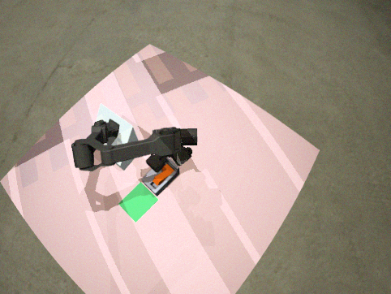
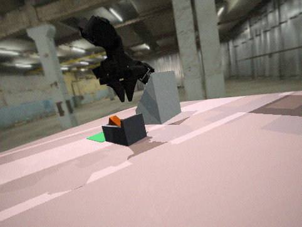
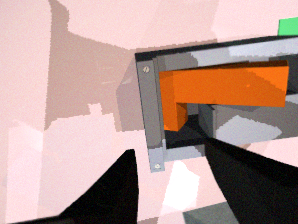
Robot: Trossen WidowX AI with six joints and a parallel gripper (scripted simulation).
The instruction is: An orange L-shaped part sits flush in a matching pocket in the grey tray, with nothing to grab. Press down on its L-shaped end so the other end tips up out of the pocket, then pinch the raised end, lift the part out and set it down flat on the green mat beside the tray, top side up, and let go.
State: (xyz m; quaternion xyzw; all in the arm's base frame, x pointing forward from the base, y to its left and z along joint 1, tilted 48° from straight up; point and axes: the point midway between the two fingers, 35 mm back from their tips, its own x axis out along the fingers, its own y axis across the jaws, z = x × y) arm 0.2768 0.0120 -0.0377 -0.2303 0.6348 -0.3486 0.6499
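Now: gripper tip 1 cm past the orange L-shaped part, 4 cm to the left of it and 10 cm above it. Also, from my gripper tip: green mat 4 cm behind, 22 cm to the right, 16 cm below.
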